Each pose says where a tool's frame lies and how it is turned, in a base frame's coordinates. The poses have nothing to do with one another.
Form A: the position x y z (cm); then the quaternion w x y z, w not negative.
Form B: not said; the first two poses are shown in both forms.
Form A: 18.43, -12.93, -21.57, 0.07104, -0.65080, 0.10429, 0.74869
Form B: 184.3, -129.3, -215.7, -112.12, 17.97, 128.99
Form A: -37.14, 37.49, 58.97, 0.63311, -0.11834, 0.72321, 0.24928
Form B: -371.4, 374.9, 589.7, -15.51, 94.78, 32.67
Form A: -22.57, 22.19, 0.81, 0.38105, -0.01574, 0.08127, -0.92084
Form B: -225.7, 221.9, 8.1, -2.30, 11.88, -134.66
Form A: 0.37, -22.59, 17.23, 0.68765, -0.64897, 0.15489, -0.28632
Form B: 3.7, -225.9, 172.3, -83.23, 19.86, -36.72
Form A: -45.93, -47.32, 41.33, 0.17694, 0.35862, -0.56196, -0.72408
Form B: -459.3, -473.2, 413.3, 58.16, -91.14, -117.43
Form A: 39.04, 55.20, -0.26, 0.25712, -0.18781, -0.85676, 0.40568
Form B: 390.4, 552.0, -2.6, -29.19, -133.16, 63.05
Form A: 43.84, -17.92, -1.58, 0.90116, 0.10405, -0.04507, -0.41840
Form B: 438.4, -179.2, -15.8, 12.33, -5.34, -49.59
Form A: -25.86, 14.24, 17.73, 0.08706, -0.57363, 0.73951, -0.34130
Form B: -258.6, 142.4, 177.3, -97.90, 126.20, -58.25
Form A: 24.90, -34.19, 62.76, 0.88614, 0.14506, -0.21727, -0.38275
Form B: 249.0, -341.9, 627.6, 17.28, -25.89, -45.60
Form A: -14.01, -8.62, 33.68, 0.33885, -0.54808, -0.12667, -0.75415
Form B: -140.1, -86.2, 336.8, -81.78, -18.90, -112.53
